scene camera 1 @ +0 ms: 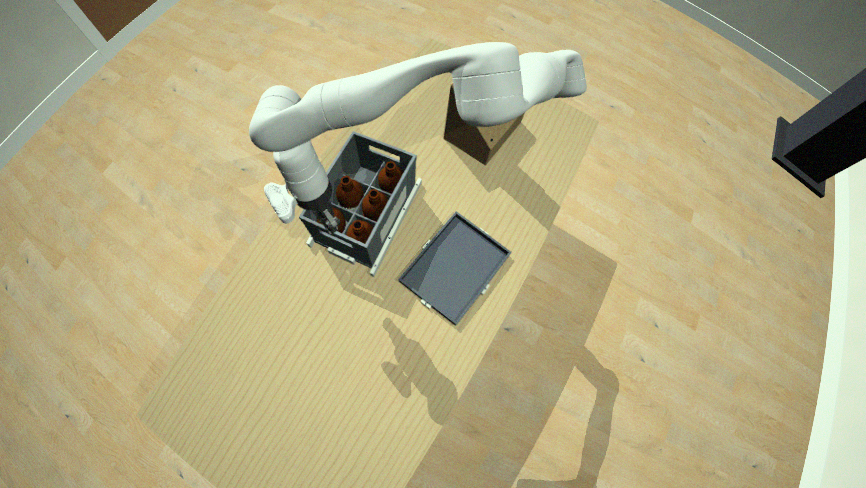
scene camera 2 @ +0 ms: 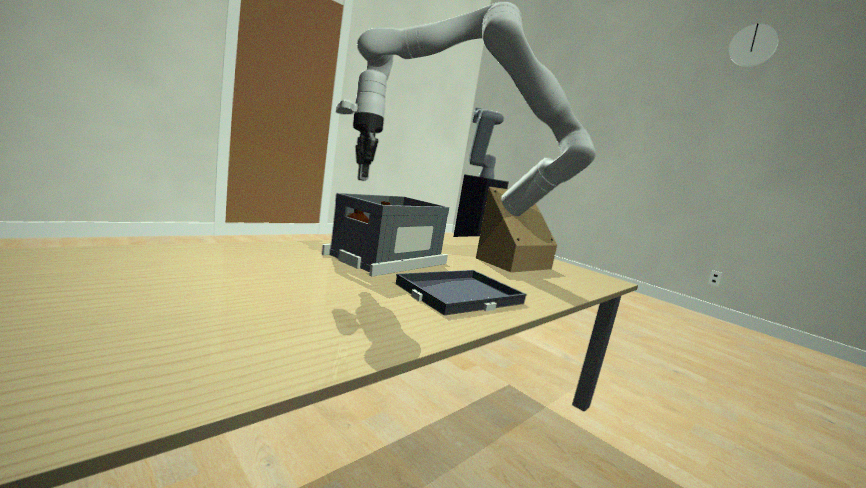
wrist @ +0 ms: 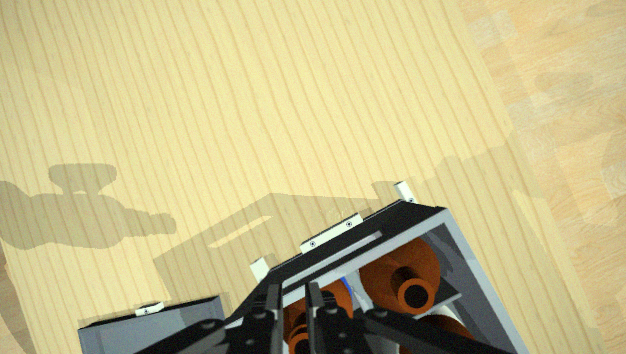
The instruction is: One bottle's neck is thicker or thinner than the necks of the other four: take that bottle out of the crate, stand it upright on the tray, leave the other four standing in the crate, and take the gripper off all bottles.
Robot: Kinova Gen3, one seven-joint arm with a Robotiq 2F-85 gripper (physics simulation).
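Places are measured from the arm's base along level axes (x ahead, y left, z up), in centimetres.
Pixels of known places: gripper, fingertip midpoint: [scene camera 1: 331, 228] [scene camera 2: 362, 180] [wrist: 294, 301]; arm's base, origin of the base link: [scene camera 2: 511, 205].
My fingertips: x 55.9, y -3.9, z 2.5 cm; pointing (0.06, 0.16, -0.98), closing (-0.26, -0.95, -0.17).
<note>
Ahead of a thing's pixels: the offset from my fingertips to its top centre.
My gripper [scene camera 1: 332, 224] [scene camera 2: 363, 177] [wrist: 294, 301] is shut, its fingers nearly together with no bottle between them. It points down, well above the near end of the grey crate {dx -13.7, dy -4.2, dz -5.0 cm} [scene camera 1: 378, 241] [scene camera 2: 357, 239] [wrist: 400, 212]. Brown bottles stand in the crate: one at the far right [scene camera 1: 390, 175], a middle-left one {dx -13.2, dy -8.2, dz -6.2 cm} [scene camera 1: 348, 192], a middle-right one {dx -14.3, dy -0.1, dz -6.2 cm} [scene camera 1: 374, 206], a near-right one {dx -5.6, dy +1.9, dz -6.2 cm} [scene camera 1: 358, 231] and a near-left one {dx -4.0, dy -6.9, dz -6.2 cm} [scene camera 1: 337, 220] [wrist: 395, 265], partly behind the gripper in scene camera 1. The far-left compartment is empty. I cannot tell which neck differs. The dark tray [scene camera 1: 457, 266] [scene camera 2: 463, 290] [wrist: 150, 327] is empty.
White strips [scene camera 1: 393, 233] [scene camera 2: 409, 264] [wrist: 331, 233] stand along the crate's base. Small white blocks sit at the tray's edges. The wooden arm base [scene camera 1: 472, 142] [scene camera 2: 515, 242] stands on the table beyond the crate and tray.
</note>
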